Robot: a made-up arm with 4 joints. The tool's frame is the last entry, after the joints. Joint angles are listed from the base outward.
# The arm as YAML. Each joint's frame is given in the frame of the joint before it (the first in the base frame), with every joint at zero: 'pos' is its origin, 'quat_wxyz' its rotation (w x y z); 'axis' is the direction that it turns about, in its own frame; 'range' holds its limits. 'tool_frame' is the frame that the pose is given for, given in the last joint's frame.
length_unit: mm
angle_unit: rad
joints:
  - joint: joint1
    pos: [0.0, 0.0, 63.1]
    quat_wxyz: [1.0, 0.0, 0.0, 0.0]
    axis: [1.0, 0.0, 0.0]
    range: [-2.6, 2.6]
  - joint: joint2
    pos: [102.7, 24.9, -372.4]
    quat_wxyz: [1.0, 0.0, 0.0, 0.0]
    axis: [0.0, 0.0, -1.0]
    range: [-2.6, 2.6]
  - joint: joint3
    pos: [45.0, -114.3, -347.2]
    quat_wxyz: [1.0, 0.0, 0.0, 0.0]
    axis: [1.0, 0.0, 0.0]
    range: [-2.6, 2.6]
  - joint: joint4
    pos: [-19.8, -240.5, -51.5]
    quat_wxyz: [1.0, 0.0, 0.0, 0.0]
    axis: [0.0, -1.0, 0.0]
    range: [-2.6, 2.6]
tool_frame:
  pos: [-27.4, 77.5, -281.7]
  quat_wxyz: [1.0, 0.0, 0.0, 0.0]
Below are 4 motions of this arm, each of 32 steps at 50 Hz.
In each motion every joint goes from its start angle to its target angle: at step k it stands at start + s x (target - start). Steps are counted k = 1, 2, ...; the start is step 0. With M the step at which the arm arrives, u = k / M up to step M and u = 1 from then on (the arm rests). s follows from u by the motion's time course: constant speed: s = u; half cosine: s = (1 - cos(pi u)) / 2; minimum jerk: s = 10 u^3 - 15 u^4 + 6 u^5.
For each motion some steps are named. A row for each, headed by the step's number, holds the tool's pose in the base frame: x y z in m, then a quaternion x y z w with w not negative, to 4 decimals.
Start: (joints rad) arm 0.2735 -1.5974 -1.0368 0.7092
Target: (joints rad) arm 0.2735 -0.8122 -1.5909 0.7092
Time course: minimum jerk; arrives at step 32
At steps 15, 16, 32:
15: 0.5720 0.2387 -0.5390 -0.2223 -0.6316 0.5272 0.5232
16: 0.5710 0.2161 -0.5347 -0.2461 -0.6271 0.5148 0.5302
32: 0.5180 0.0430 -0.4970 -0.4456 -0.5497 0.4161 0.5711

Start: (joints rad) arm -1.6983 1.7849 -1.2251 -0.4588
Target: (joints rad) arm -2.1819 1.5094 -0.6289 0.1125
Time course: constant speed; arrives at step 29
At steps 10, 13, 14, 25, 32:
10: -0.3545 -0.7592 0.1319 -0.5636 -0.2931 -0.7622 0.1244
13: -0.3615 -0.7686 0.2052 -0.5985 -0.3292 -0.7197 0.1243
14: -0.3630 -0.7704 0.2300 -0.6097 -0.3408 -0.7048 0.1237
25: -0.3528 -0.7446 0.5058 -0.7154 -0.4531 -0.5216 0.1047
32: -0.3375 -0.7141 0.6022 -0.7449 -0.4861 -0.4475 0.0928

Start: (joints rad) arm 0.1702 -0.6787 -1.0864 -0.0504
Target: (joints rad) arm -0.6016 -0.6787 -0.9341 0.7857
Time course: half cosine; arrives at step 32
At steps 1, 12, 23, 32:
1: 0.3940 -0.2340 -0.7170 -0.4241 -0.1748 0.2593 0.8499
12: 0.4504 -0.3663 -0.6614 -0.4627 -0.2377 0.3442 0.7816
23: 0.5169 -0.5309 -0.5158 -0.4846 -0.3008 0.4980 0.6532
32: 0.5312 -0.5721 -0.4527 -0.4794 -0.3106 0.5540 0.6056

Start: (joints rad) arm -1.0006 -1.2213 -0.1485 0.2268
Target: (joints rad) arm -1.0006 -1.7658 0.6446 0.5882
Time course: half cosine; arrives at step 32
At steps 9, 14, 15, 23, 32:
9: 0.3924 -0.8641 -0.5311 -0.2974 0.1892 0.5885 0.7277
14: 0.3340 -0.8451 -0.5947 -0.1961 0.2310 0.5962 0.7435
15: 0.3195 -0.8405 -0.6063 -0.1743 0.2407 0.5957 0.7462
23: 0.1979 -0.8047 -0.6627 -0.0213 0.3192 0.5661 0.7597
32: 0.1344 -0.7866 -0.6705 0.0448 0.3608 0.5356 0.7622

